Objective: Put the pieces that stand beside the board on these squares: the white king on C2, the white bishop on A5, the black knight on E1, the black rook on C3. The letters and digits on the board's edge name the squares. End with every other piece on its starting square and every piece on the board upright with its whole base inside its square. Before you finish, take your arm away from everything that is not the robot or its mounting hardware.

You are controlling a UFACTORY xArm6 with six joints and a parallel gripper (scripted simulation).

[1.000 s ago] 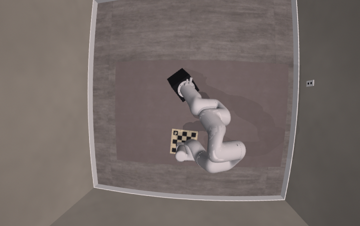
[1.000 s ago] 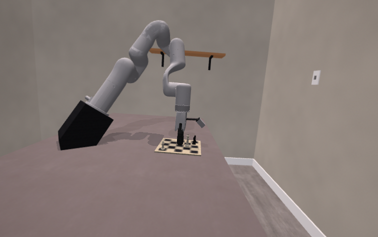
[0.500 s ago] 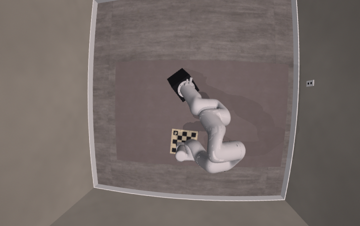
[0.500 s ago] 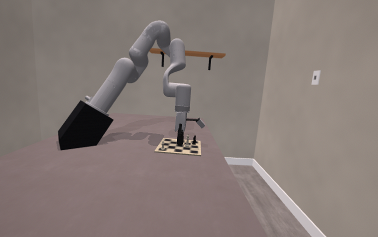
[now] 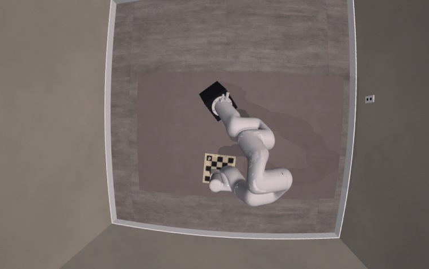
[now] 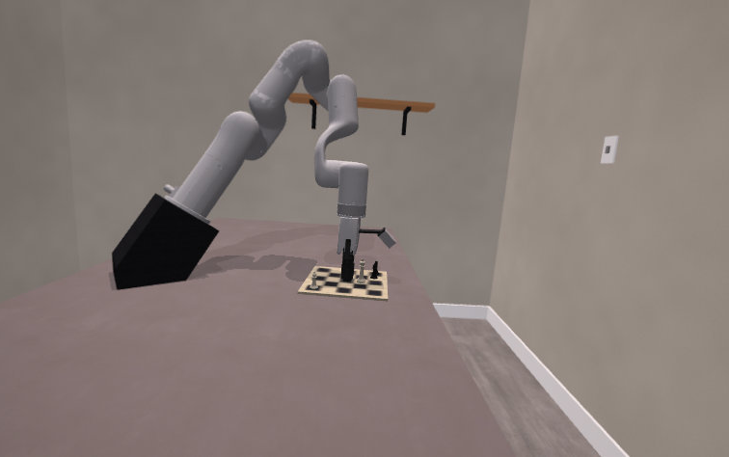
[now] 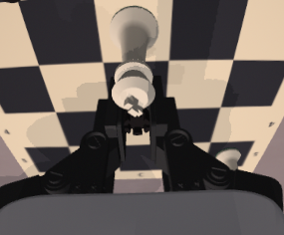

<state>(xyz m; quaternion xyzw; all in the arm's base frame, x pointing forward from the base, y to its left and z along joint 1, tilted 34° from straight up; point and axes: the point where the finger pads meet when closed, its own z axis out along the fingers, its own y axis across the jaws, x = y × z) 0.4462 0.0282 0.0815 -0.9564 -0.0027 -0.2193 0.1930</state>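
Now: the chessboard 3 cm below my hand. From my hand the other things lie so: white king 4 cm ahead; black piece 9 cm to the left, 7 cm ahead, 1 cm below; white bishop 8 cm to the right, 7 cm behind, 1 cm below.
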